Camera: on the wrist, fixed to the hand. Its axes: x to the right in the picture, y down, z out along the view.
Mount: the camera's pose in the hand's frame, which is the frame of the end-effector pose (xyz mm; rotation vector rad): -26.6 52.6 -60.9 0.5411 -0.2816 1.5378
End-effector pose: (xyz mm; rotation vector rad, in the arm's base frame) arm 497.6 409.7 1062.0 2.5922 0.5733 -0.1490
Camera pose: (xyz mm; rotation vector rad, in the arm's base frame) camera 495.9 386.8 1143.6 -2.6181 1.7217 0.1328
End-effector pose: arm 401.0 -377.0 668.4 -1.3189 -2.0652 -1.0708
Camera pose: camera 458.3 -428.1 704.2 -2.0617 -0.7513 0.3364
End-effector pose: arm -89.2 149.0 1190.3 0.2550 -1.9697 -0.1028
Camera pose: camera -30.2 208.9 1200.9 -0.9966 -1.9265 1.4292
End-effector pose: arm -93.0 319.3 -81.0 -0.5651 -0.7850 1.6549
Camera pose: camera -77.1 299.3 -161.8 0.4961 -0.1085 -2.9417
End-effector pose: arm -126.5 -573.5 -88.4 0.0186 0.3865 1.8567
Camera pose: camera -179.2 -627.7 -126.8 -1.0418 -0.6536 -2.6038
